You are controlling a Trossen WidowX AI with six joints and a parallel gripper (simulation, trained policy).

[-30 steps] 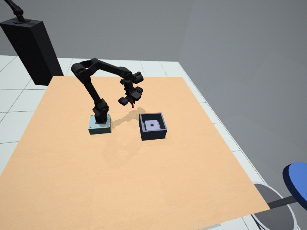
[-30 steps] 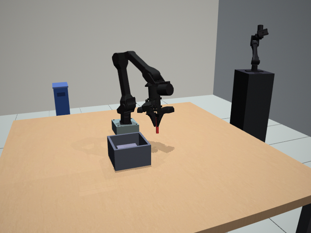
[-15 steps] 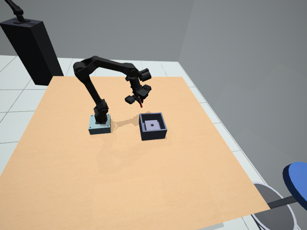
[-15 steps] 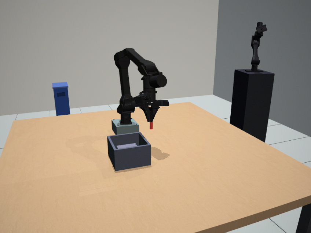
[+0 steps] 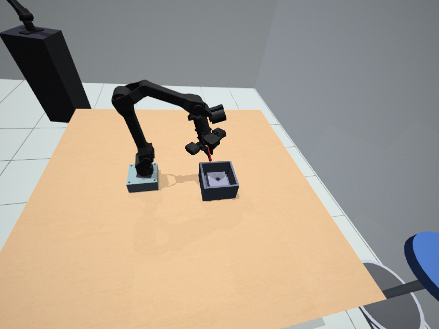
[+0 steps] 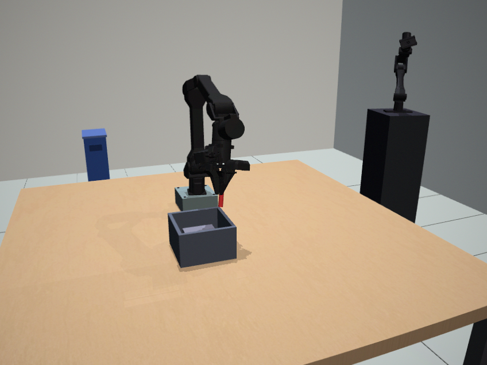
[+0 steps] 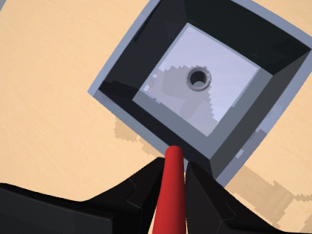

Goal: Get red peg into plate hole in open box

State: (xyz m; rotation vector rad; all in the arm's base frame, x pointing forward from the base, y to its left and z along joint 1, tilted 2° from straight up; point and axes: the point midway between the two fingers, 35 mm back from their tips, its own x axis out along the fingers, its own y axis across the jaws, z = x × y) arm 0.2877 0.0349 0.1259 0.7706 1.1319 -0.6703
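The red peg lies 10 mm behind my gripper tip and 10 mm to the left of it. Round my gripper tip: plate 40 mm ahead, 60 mm to the right, 110 mm below; dark grey box 40 mm ahead, 60 mm to the right, 130 mm below.
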